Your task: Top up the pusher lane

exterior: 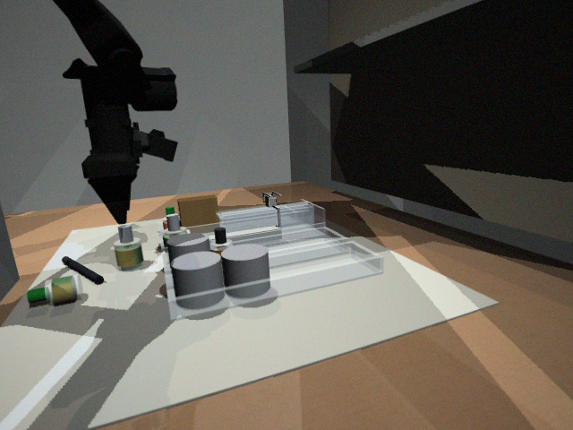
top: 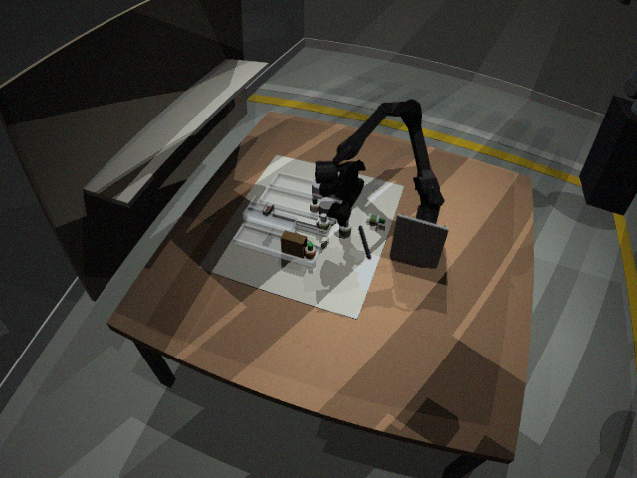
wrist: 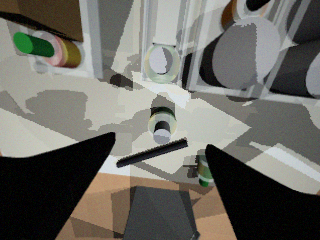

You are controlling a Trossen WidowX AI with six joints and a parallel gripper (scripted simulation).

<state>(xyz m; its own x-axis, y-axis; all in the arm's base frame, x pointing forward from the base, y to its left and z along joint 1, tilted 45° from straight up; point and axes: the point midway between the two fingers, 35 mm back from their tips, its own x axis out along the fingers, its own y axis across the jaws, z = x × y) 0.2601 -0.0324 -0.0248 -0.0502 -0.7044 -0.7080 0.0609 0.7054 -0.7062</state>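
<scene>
The black stick lies 80 mm behind my gripper tip, 20 mm to the left of it and 80 mm below it. The rest, counted from my gripper tip: pusher plate 180 mm ahead, 30 mm to the left, 30 mm below; clear rack 220 mm ahead, 20 mm to the left, 60 mm below; brown box 140 mm ahead, 130 mm to the left, 50 mm below.
</scene>
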